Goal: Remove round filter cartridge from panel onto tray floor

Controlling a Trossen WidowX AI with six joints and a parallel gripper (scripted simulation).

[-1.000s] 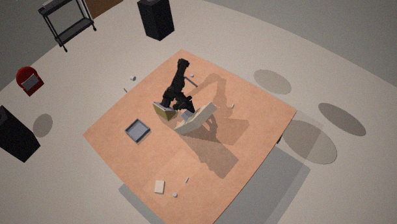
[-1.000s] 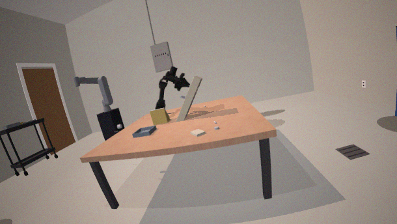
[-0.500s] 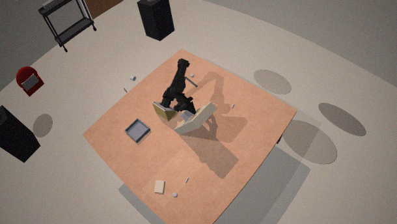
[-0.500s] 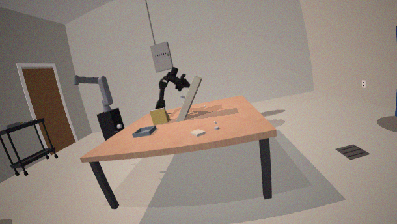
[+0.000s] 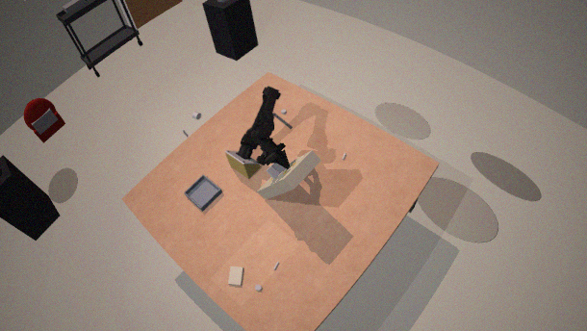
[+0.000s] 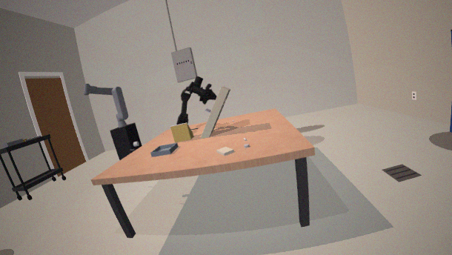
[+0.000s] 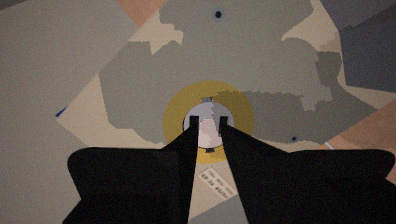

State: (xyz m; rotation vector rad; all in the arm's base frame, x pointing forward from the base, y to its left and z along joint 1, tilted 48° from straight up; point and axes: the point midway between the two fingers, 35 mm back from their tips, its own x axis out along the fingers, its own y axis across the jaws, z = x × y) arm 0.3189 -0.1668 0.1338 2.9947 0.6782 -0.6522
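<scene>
Now: the round grey filter cartridge 20 mm ahead of my gripper tip and 10 mm below it. From my gripper tip the other things lie so: cream block (50 mm ahead, 490 mm to the right, 260 mm below); blue-grey tray (410 mm behind, 270 mm to the right, 260 mm below); beige service panel (30 mm behind, 90 mm below).
</scene>
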